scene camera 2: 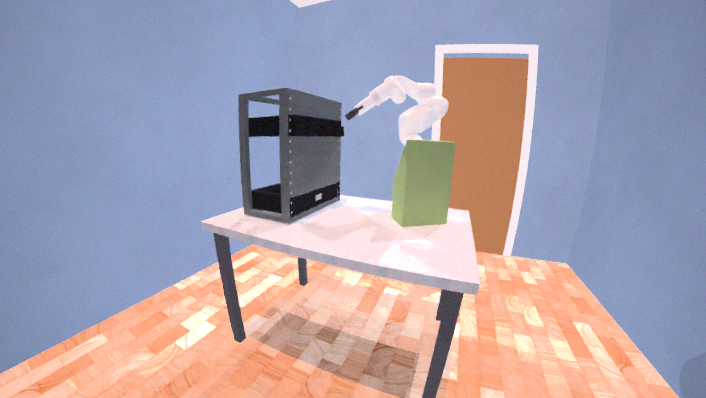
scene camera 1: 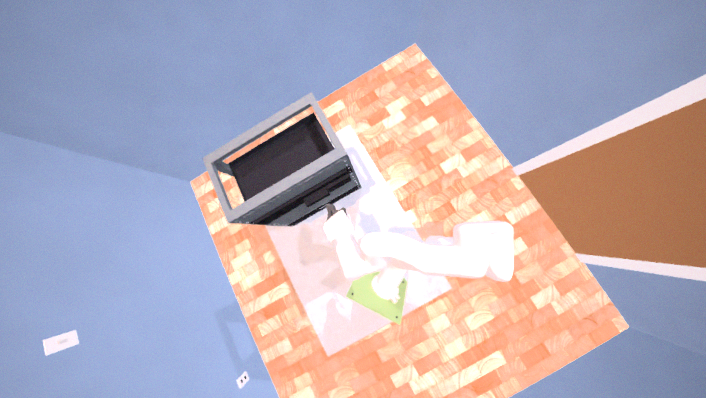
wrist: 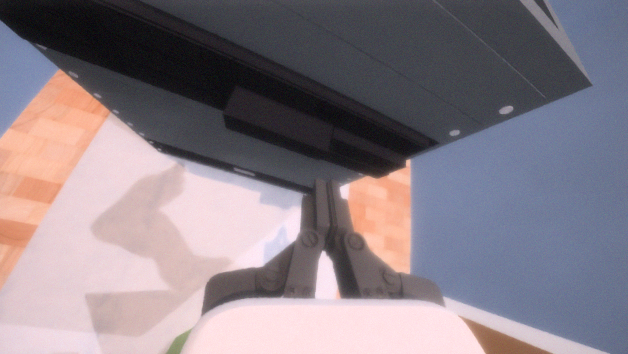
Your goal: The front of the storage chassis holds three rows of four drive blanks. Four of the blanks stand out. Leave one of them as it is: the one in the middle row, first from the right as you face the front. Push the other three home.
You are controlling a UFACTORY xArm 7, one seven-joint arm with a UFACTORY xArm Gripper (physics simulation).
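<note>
The black storage chassis sits high in a grey rack. In the wrist view, a dark block of drive blank stands out near the middle of the front. A lower dark blank stands out toward the right end. A protruding block also shows in scene camera 1. Rows and single blanks are too dark to tell apart. My gripper is shut and empty, with its tips in front of the chassis, apart from it in scene camera 2.
The rack stands on a pale table. A green pedestal carries the arm, which reaches across toward the rack front. A second black unit sits at the bottom of the rack.
</note>
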